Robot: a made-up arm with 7 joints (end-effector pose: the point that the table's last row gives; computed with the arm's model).
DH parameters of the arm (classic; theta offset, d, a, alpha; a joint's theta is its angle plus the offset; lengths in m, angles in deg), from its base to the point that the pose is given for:
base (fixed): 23.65 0 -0.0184 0
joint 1: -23.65 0.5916 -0.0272 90
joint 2: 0 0.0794 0.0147 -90
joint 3: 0 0.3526 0.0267 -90
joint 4: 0 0.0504 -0.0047 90
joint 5: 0 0.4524 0.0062 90
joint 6: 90 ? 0.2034 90
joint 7: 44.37 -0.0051 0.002 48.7
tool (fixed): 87.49 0.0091 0 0
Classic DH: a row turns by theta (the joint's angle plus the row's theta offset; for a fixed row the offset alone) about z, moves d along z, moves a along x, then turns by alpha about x.
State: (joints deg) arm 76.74 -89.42 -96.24 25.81 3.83 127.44 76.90
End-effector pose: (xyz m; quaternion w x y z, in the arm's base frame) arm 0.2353 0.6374 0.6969 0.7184 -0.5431 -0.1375 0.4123
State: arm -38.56 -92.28 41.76 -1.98 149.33 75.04 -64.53
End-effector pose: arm 0.7168 -0.4222 0.4133 0.7967 0.6036 -0.0298 -0.0059
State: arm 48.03 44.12 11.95 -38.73 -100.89 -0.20 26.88
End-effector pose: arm -0.5476 -0.7697 0.8064 0.8033 0.5651 0.1676 -0.0852
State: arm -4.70 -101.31 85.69 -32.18 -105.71 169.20 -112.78
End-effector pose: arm 0.4455 -0.3383 0.6117 0.1891 0.6118 0.0632 0.7655
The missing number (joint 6, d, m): 0.145
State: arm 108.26 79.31 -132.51 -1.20 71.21 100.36 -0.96
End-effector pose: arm 0.2537 -0.7776 0.5602 0.7286 0.5757 -0.1649 -0.3323
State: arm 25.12 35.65 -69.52 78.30 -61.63 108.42 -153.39
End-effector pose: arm -0.0225 -0.4218 1.2758 0.6170 0.6576 -0.2413 0.3587
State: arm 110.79 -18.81 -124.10 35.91 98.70 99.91 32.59
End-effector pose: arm 0.3566 -0.0141 1.2540 0.8310 0.3488 -0.1661 0.4003
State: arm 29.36 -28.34 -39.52 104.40 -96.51 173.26 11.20
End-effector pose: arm 0.4677 0.0320 0.8294 0.5135 -0.7824 -0.1663 0.3106
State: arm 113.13 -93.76 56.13 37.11 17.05 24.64 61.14
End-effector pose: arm -0.5075 0.6942 0.2092 0.2967 0.5013 -0.7366 -0.3438
